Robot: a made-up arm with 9 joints.
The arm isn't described. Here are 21 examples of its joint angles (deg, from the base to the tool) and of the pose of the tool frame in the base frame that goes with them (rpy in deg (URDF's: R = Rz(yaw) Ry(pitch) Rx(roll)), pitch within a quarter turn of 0, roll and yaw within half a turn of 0; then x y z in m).
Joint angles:
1: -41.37 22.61 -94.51 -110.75 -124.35 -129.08 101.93 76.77 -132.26
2: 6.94 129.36 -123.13 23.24 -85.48 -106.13 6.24 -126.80 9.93
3: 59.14 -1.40 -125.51 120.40 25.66 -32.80 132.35 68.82 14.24
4: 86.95 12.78 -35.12 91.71 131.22 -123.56 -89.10 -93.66 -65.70
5: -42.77 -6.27 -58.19 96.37 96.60 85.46 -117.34 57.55 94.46
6: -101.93 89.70 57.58 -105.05 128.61 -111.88 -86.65 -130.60 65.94
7: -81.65 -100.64 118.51 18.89 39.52 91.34 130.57 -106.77 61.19
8: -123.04 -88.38 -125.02 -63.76 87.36 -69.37 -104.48 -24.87 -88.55
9: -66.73 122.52 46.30 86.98 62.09 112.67 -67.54 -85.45 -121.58
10: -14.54 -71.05 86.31 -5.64 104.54 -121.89 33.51 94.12 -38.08
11: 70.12 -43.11 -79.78 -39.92 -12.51 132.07 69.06 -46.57 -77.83
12: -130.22 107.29 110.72 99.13 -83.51 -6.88 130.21 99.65 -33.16
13: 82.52 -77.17 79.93 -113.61 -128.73 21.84 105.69 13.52 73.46
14: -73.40 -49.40 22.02 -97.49 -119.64 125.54 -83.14 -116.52 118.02
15: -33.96 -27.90 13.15 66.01 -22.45 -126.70 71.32 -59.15 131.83
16: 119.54 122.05 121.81 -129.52 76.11 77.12 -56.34 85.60 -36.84
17: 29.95 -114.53 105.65 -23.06 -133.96 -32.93 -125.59 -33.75 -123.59
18: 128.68 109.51 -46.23 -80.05 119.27 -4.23 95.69 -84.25 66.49
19: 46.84 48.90 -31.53 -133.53 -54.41 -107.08 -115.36 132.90 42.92
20: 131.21 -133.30 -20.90 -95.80 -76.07 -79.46 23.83 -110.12 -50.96
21: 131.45 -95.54 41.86 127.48 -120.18 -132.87 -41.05 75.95 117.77
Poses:
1: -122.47 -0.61 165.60 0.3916 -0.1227 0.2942
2: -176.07 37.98 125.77 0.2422 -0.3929 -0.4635
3: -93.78 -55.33 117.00 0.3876 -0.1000 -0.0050
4: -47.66 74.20 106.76 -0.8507 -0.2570 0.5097
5: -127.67 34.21 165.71 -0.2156 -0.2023 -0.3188
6: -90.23 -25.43 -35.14 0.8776 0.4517 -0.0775
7: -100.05 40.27 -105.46 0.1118 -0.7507 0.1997
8: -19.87 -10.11 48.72 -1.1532 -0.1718 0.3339
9: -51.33 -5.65 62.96 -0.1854 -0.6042 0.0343
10: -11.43 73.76 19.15 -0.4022 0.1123 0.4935
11: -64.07 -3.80 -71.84 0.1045 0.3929 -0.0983
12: -120.98 -70.11 -177.29 0.1411 -0.1021 -0.6754
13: 9.90 31.38 133.06 -0.0556 0.3055 0.2283
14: -92.66 5.09 -93.61 0.4687 -0.3129 0.4403
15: -39.98 46.39 88.70 0.4118 0.5025 1.1511
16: 126.88 35.18 13.82 -0.0142 -0.8224 0.1395
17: 44.02 23.67 99.41 0.2690 -0.6909 0.8321
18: 109.02 16.27 -88.93 -0.3791 0.3058 -0.4573
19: -110.62 28.66 176.83 -0.1146 0.2150 -0.4738
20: -160.24 35.55 -167.24 0.5843 -0.0441 -0.2291
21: -80.43 35.60 61.26 0.0606 0.4252 0.8171
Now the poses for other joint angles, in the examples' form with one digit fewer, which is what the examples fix.
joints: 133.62 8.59 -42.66 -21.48 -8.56 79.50 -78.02 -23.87 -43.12
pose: -174.2 40.1 -15.5 -0.965 -0.084 0.068
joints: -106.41 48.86 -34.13 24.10 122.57 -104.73 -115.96 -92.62 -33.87
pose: 98.7 9.7 48.5 0.663 -0.555 0.368
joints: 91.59 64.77 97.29 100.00 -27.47 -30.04 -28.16 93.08 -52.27
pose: -69.0 10.3 -84.9 0.095 -0.044 -0.753
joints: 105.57 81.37 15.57 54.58 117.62 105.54 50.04 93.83 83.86
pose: 76.3 -4.8 -120.4 -0.711 0.035 -0.206
